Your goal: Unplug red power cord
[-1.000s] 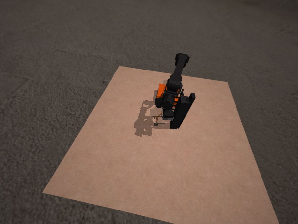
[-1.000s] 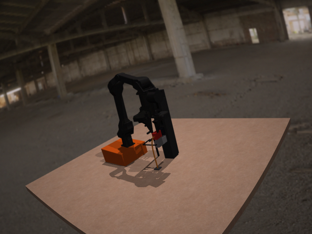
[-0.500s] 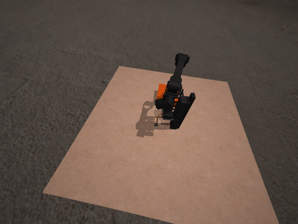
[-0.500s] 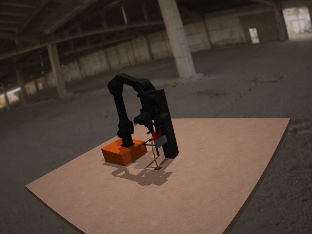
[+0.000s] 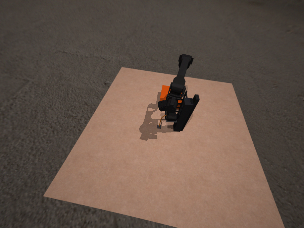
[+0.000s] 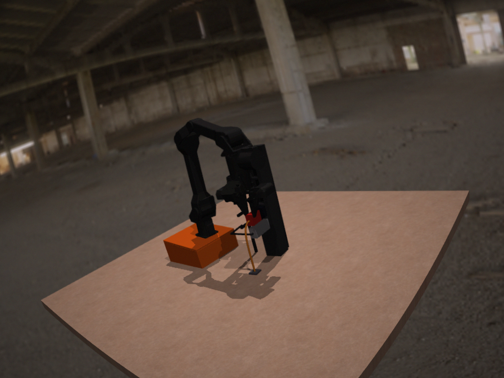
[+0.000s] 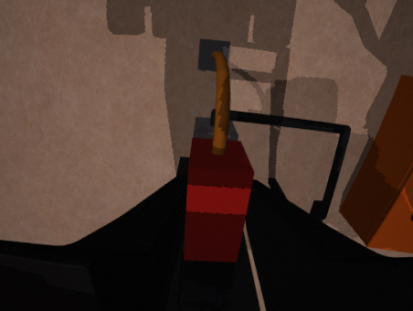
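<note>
Now: gripper tip 10 mm past the red plug and 30 mm to the right of it.
</note>
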